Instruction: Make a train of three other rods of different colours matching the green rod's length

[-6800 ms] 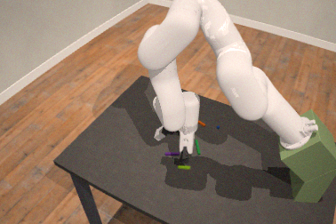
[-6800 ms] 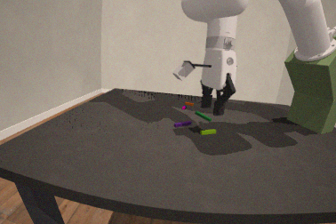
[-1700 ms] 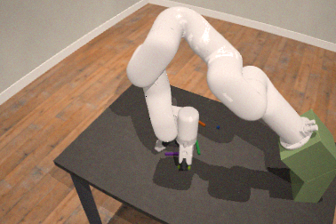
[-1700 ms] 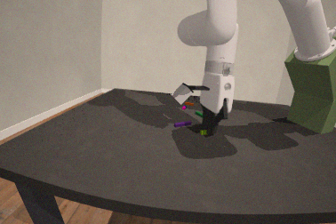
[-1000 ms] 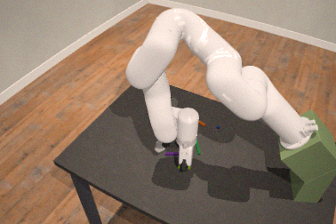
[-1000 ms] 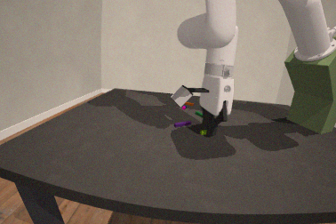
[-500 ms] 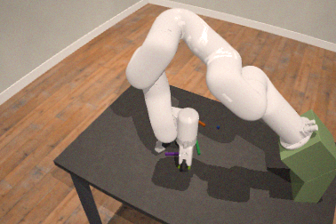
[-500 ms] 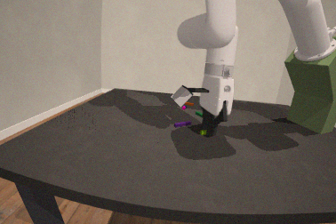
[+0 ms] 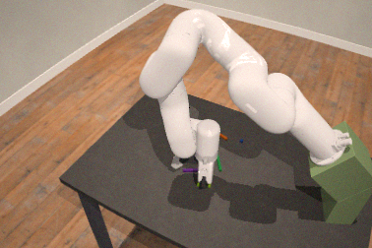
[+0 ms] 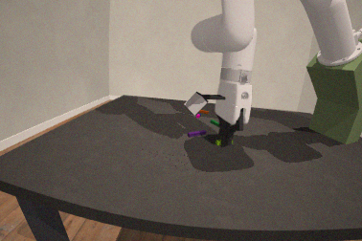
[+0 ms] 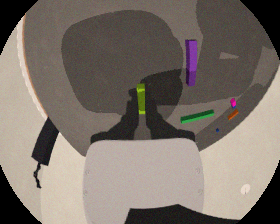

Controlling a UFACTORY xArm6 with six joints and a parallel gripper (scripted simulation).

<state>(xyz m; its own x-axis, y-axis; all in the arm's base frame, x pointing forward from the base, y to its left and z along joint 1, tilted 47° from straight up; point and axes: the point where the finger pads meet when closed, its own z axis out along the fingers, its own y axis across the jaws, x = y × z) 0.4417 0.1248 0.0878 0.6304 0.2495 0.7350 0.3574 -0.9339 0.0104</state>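
Right now the lime rod is 2 cm below my hand. Also, from my hand: purple rod: 8 cm ahead, 3 cm to the right, 2 cm below; green rod: 13 cm to the right, 2 cm below, 2 cm ahead; magenta rod: 19 cm to the right, 10 cm ahead, 2 cm below.
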